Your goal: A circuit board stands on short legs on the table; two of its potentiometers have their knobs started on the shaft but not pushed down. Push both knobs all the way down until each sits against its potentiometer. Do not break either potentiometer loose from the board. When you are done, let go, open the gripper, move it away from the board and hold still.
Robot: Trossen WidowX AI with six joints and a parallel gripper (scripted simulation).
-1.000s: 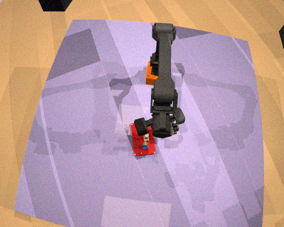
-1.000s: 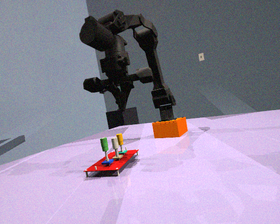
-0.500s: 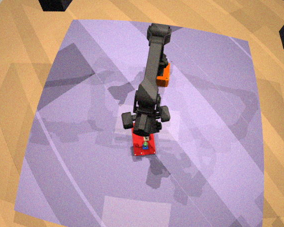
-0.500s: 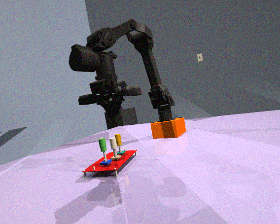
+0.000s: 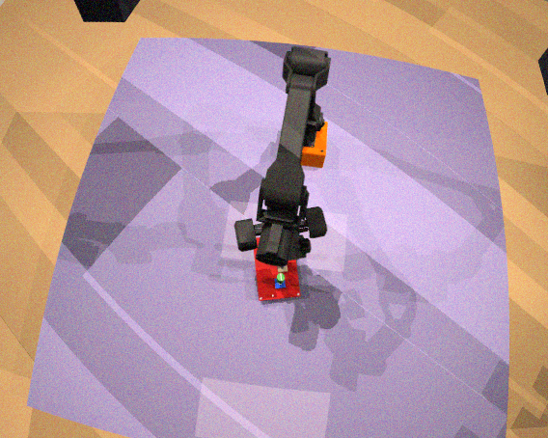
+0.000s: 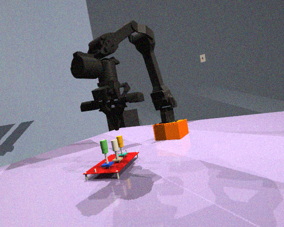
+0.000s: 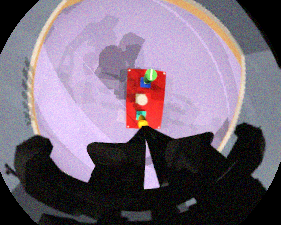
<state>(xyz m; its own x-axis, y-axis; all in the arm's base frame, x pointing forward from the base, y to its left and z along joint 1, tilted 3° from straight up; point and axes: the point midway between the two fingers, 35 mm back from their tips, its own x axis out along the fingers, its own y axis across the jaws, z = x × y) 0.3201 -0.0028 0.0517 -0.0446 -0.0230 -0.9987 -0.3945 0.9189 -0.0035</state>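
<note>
Right now the yellow knob is 40 mm below my gripper tip.
</note>
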